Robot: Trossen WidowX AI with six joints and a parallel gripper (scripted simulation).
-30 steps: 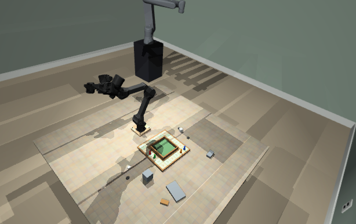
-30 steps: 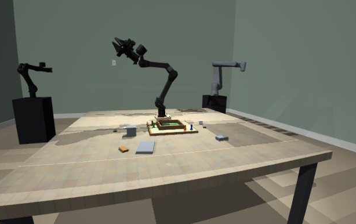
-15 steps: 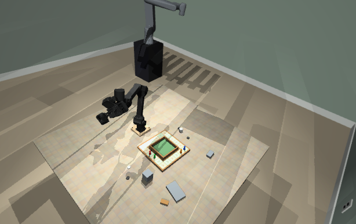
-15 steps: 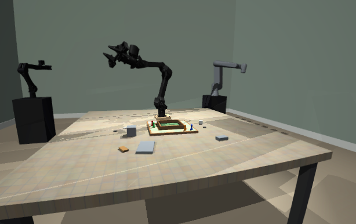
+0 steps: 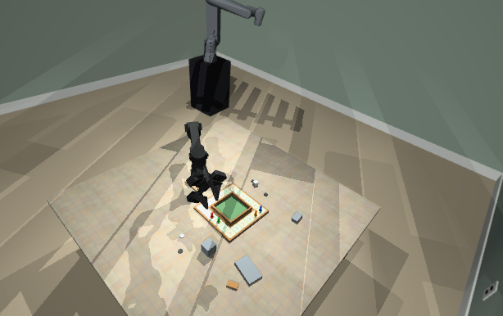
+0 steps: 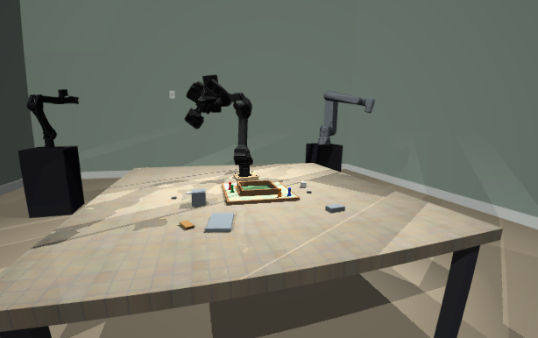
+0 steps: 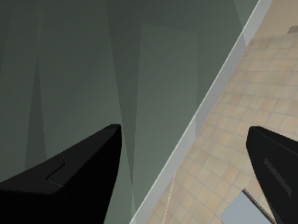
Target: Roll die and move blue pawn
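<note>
My gripper tip is now 140 mm past the white die, 510 mm to the right of it and 330 mm above it. The rest, counted from my gripper tip: red pawn (150 mm behind, 150 mm to the left, 320 mm below); then green pawn (100 mm behind, 150 mm to the left, 320 mm below); then orange block (170 mm ahead, 40 mm to the right, 340 mm below).
</note>
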